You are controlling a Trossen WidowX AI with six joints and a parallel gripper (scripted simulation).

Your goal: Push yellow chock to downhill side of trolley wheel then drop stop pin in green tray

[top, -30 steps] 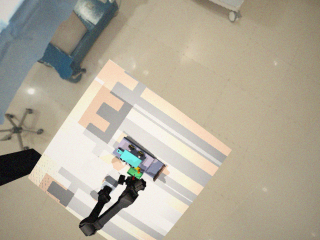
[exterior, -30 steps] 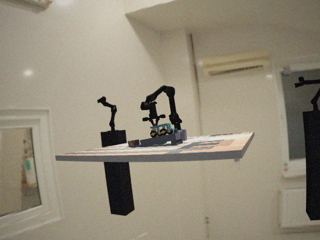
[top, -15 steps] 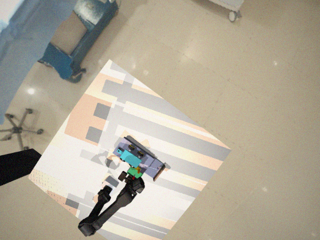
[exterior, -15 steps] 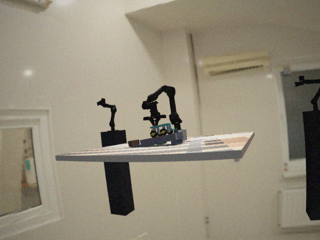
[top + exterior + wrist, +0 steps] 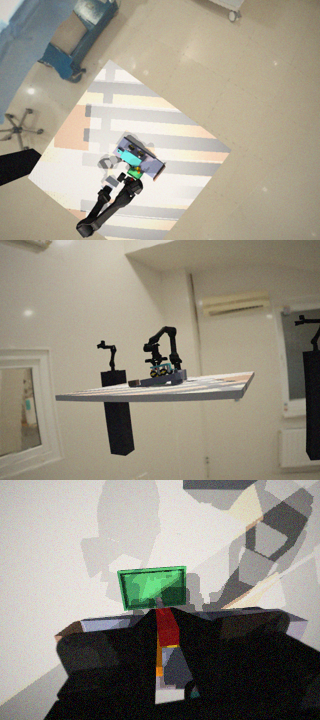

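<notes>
The green tray is 12 cm below my gripper tip. Also, from my gripper tip: yellow chock 7 cm ahead, 3 cm below, 1 cm to the left; then red-headed stop pin right at my gripper tip; then trolley 13 cm ahead, 10 cm to the left.
</notes>
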